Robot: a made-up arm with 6 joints. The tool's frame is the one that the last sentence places. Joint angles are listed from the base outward.
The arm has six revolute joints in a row. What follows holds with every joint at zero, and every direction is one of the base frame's.
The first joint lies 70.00 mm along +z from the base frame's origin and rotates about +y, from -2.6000 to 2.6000 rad.
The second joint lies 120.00 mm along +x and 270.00 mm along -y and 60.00 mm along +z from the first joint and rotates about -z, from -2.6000 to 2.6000 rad.
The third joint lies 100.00 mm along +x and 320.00 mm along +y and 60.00 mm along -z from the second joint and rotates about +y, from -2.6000 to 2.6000 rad.
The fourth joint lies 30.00 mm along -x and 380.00 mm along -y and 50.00 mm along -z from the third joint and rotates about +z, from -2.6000 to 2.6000 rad.
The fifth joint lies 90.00 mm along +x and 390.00 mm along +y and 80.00 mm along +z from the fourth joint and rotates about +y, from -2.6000 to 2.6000 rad.
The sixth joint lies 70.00 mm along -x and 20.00 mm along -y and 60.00 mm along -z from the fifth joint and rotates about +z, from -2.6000 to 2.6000 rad.
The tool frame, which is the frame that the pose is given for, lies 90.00 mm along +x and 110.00 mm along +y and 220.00 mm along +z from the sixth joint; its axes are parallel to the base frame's.
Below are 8 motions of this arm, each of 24 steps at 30 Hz.
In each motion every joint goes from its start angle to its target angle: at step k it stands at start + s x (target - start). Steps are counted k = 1, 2, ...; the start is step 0. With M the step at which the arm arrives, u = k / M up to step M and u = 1 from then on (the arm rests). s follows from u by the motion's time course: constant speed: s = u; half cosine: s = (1 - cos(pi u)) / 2; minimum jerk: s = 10 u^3 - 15 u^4 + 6 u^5.
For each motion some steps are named. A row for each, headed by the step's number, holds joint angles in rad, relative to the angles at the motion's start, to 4 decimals.
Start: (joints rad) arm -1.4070 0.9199 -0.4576 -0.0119 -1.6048 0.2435
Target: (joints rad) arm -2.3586 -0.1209 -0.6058 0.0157 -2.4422 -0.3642
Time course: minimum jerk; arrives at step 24
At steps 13, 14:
13: -0.5498 -0.6013 -0.0856 0.0159 -0.4838 -0.3511
14: -0.6218 -0.6800 -0.0968 0.0180 -0.5471 -0.3971

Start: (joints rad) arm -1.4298 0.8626 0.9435 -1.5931 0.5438 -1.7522
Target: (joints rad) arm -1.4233 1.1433 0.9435 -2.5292 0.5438 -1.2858
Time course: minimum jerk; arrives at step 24
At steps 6, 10, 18, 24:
6: 0.0007 0.0291 0.0000 -0.0969 0.0000 0.0483
10: 0.0023 0.0973 0.0000 -0.3245 0.0000 0.1617
18: 0.0058 0.2516 0.0000 -0.8392 0.0000 0.4181
24: 0.0065 0.2807 0.0000 -0.9361 0.0000 0.4664

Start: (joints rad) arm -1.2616 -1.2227 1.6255 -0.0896 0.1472 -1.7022
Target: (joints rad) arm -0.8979 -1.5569 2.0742 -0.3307 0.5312 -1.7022
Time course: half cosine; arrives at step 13
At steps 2, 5, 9, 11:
2: 0.0208 -0.0191 0.0257 -0.0138 0.0220 0.0000
5: 0.1174 -0.1078 0.1448 -0.0778 0.1239 0.0000
9: 0.2852 -0.2620 0.3518 -0.1890 0.3011 0.0000
11: 0.3429 -0.3151 0.4230 -0.2273 0.3620 0.0000

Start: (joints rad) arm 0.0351 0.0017 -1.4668 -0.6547 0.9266 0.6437
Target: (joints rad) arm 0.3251 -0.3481 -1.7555 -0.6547 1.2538 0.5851
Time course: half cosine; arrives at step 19
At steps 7, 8, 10, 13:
7: 0.0868 -0.1046 -0.0864 0.0000 0.0979 -0.0175
8: 0.1094 -0.1320 -0.1089 0.0000 0.1234 -0.0221
10: 0.1570 -0.1893 -0.1563 0.0000 0.1771 -0.0317
13: 0.2243 -0.2706 -0.2233 0.0000 0.2531 -0.0453

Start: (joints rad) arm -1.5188 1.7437 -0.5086 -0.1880 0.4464 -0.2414
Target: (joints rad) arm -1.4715 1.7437 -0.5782 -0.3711 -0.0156 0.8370
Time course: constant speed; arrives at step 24
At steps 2, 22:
2: 0.0039 0.0000 -0.0058 -0.0153 -0.0385 0.0899
22: 0.0434 0.0000 -0.0638 -0.1678 -0.4235 0.9885

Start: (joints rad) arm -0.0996 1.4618 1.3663 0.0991 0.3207 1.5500
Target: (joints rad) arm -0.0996 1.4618 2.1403 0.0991 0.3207 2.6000
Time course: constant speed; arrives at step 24
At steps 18, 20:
18: 0.0000 0.0000 0.5805 0.0000 0.0000 0.7875
20: 0.0000 0.0000 0.6450 0.0000 0.0000 0.8750

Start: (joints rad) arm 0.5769 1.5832 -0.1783 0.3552 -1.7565 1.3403
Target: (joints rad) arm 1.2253 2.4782 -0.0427 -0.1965 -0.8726 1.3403
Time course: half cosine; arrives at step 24
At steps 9, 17, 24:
9: 0.2001 0.2762 0.0419 -0.1703 0.2728 0.0000
17: 0.5216 0.7199 0.1091 -0.4438 0.7110 0.0000
24: 0.6484 0.8950 0.1356 -0.5517 0.8839 0.0000

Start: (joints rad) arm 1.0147 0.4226 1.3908 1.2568 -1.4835 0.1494
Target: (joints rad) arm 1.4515 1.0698 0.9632 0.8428 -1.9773 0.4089
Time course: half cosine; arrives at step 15
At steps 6, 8, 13, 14, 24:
6: 0.1509 0.2236 -0.1477 -0.1430 -0.1706 0.0897
8: 0.2412 0.3574 -0.2361 -0.2286 -0.2727 0.1433
13: 0.4179 0.6192 -0.4091 -0.3961 -0.4725 0.2483
14: 0.4320 0.6401 -0.4229 -0.4095 -0.4884 0.2567
24: 0.4368 0.6472 -0.4276 -0.4140 -0.4938 0.2595

